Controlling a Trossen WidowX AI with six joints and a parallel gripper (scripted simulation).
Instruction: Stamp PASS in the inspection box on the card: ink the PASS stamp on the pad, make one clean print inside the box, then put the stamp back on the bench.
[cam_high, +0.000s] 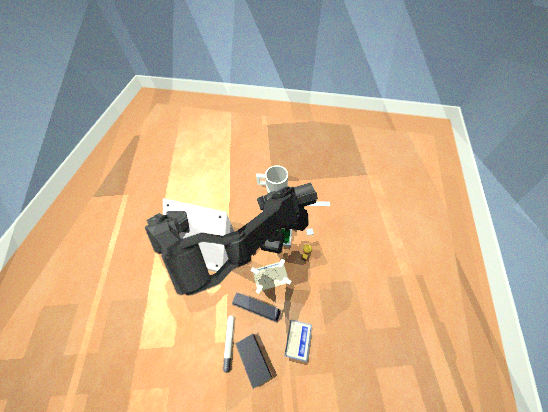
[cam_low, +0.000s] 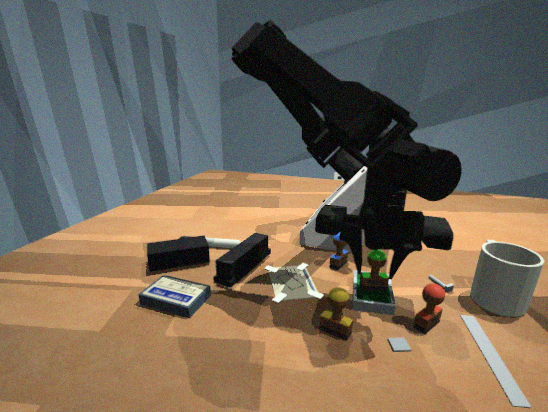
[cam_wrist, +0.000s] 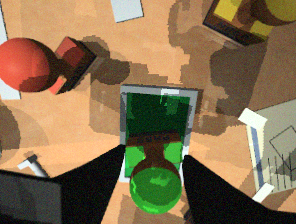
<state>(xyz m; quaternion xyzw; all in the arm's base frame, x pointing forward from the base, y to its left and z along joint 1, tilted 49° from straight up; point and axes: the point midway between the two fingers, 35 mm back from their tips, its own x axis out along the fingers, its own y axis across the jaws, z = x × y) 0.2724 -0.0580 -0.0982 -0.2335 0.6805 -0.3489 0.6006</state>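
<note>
Right now the green stamp is right at my gripper tip. From my gripper tip the other things lie so: red stamp: 70 mm to the left, 60 mm ahead, 20 mm below; then blue stamp: 90 mm behind, 60 mm to the right, 20 mm below; then green ink pad: 30 mm below.
</note>
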